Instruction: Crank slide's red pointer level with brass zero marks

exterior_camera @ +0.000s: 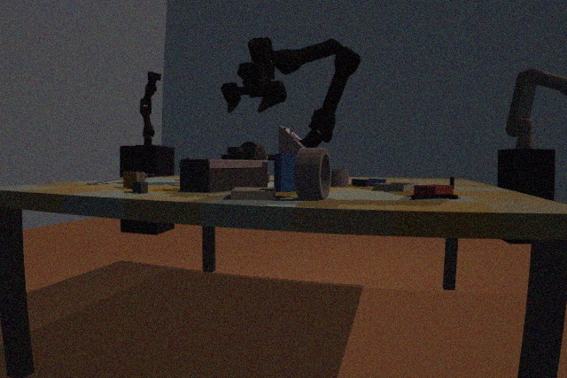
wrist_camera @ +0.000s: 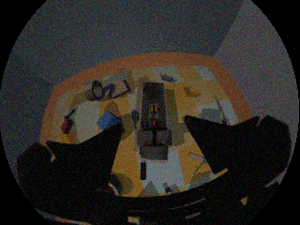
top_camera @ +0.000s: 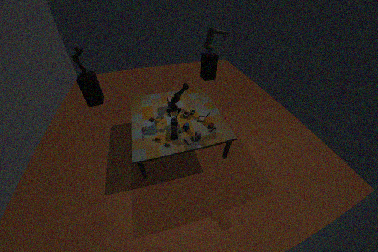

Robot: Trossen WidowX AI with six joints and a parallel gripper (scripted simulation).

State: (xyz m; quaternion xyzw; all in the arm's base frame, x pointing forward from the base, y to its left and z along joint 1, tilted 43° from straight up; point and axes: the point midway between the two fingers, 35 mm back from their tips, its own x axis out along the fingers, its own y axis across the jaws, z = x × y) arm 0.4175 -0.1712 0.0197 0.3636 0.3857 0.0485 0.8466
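The dark crank handle is 12 cm below my gripper tip, 10 cm behind it and 6 cm to the left of it. Round my gripper tip: blue block: 16 cm below, 14 cm to the left, 7 cm ahead; then red pointer: 12 cm below, 2 cm ahead, 1 cm to the right; then yellow block: 27 cm to the right, 18 cm below, 11 cm ahead.
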